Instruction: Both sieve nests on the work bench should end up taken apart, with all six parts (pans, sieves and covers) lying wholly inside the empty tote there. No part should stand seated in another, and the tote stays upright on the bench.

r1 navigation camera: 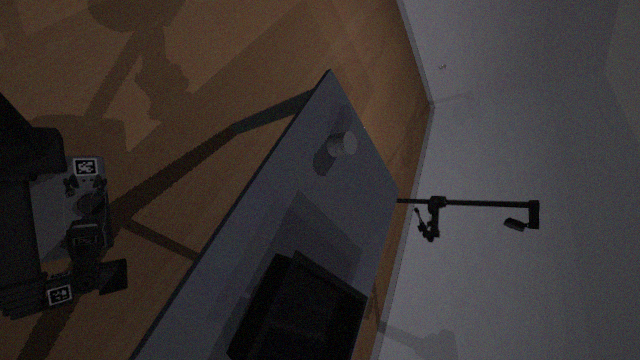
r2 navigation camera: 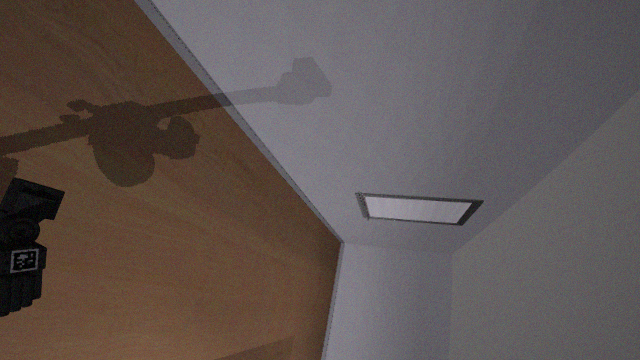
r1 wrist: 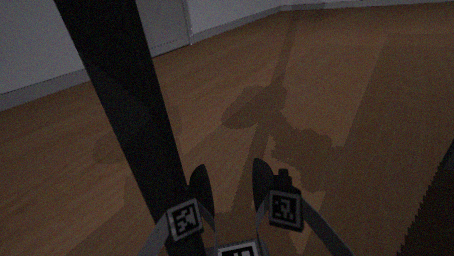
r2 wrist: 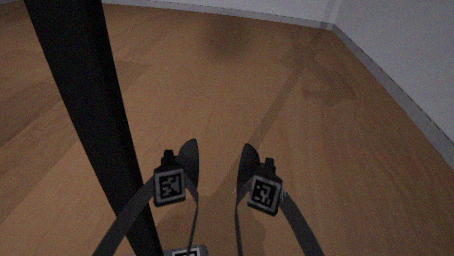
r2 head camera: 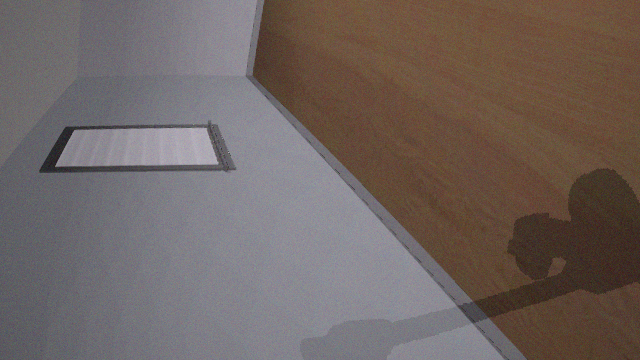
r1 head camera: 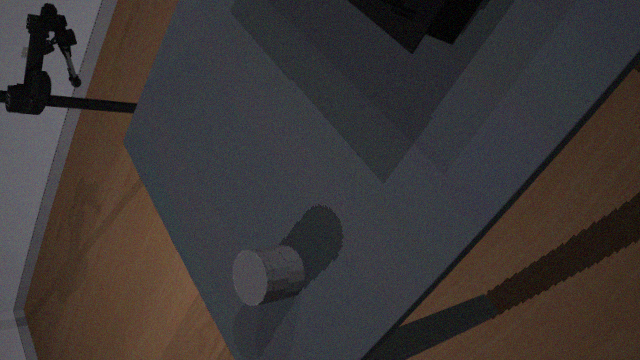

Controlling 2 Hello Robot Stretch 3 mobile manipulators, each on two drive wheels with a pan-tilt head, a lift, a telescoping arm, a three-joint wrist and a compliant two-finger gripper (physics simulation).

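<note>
A pale grey round stack [r1 head camera: 268,275] [r1 navigation camera: 342,144], which looks like one sieve nest, stands on the work bench [r1 head camera: 225,125] [r1 navigation camera: 250,220] near its far end. Its separate parts are hard to make out. The black tote [r1 head camera: 407,30] [r1 navigation camera: 255,310] stands upright on the bench, partly cut off in both views; its inside is too dark to read. The second nest does not show. The r1 gripper [r1 wrist: 231,172] is open over the floor, with no object between its fingers, beside the bench. The r2 gripper [r2 wrist: 218,160] is open and empty over the floor; no bench shows in r2's views.
A black stand with a jointed arm [r1 head camera: 37,65] [r1 navigation camera: 432,220] is behind the bench, near the wall. A dark mast [r1 wrist: 130,115] [r2 wrist: 95,115] stands left of each gripper. In r2's views a wall with a framed bright panel [r2 head camera: 137,147] [r2 navigation camera: 417,209] rises beside the wooden floor.
</note>
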